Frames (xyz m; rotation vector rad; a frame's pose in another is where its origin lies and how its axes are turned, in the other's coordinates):
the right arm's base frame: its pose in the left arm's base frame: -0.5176 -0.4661 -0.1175 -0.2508 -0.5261 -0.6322
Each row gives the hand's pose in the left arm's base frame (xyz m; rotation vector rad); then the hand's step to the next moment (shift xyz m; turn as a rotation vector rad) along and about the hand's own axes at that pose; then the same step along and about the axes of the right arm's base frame.
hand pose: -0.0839 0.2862 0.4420 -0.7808 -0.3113 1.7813
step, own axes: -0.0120 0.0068 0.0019 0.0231 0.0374 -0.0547
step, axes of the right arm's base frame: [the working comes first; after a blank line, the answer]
step, axes of the left arm's base frame: -0.0043 -0.0131 0.0018 0.0033 -0.0011 -0.0701

0.0046 -0.0130 -0.0018 -0.0349 0.0058 -0.0606
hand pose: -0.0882 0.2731 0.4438 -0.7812 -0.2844 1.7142
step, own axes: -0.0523 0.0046 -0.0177 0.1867 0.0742 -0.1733
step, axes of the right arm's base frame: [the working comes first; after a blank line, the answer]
step, axes of the left arm's base frame: 0.0131 -0.0538 0.0024 0.0327 0.1155 -0.2366

0.0369 -0.0341 -0.0234 -0.1622 0.1260 -0.1680
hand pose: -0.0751 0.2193 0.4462 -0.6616 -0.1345 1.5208
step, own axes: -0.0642 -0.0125 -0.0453 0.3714 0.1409 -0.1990
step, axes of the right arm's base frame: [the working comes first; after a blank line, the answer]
step, axes of the left arm's base frame: 0.0275 -0.0739 -0.0109 0.0014 0.2762 -0.3480

0.0495 -0.0401 -0.0477 -0.3231 0.2396 -0.1888
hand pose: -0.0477 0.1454 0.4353 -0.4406 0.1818 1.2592
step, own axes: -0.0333 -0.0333 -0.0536 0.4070 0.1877 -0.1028
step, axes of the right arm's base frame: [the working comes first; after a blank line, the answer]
step, axes of the left arm's base frame: 0.0270 -0.0595 -0.0287 -0.0422 0.3587 -0.2847

0.0324 -0.0279 -0.0571 -0.3596 0.2730 -0.0875
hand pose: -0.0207 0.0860 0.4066 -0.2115 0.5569 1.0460
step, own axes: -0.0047 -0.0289 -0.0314 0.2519 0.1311 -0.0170
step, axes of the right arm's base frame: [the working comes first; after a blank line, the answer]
step, axes of the left arm's base frame: 0.0127 -0.0311 -0.0267 -0.0235 0.2491 -0.1355

0.0097 -0.0148 -0.0391 -0.2122 0.1892 -0.0107
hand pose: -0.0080 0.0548 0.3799 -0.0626 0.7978 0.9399
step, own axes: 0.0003 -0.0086 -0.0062 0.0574 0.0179 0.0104
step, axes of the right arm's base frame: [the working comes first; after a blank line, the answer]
step, axes of the left arm's base frame: 0.0028 -0.0074 -0.0071 0.0119 0.0548 -0.0240

0.0018 -0.0036 -0.0098 -0.0320 0.0518 -0.0041
